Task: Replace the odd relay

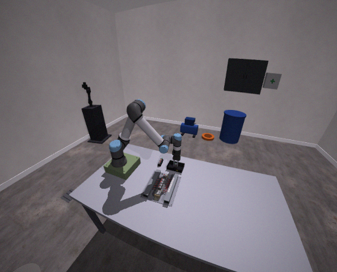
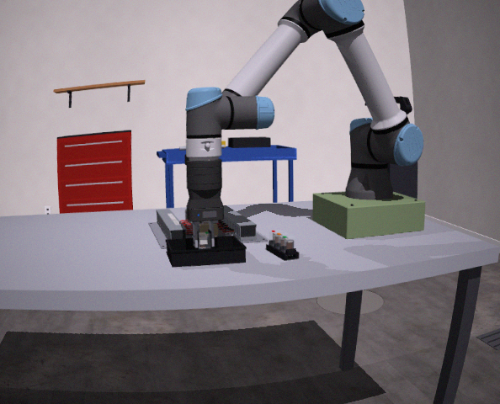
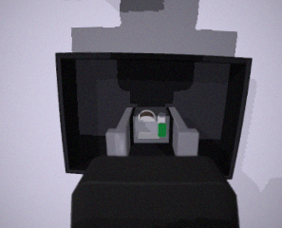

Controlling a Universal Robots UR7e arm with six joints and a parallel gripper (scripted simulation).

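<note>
Right now my hand is 30 mm above the black tray.
</note>
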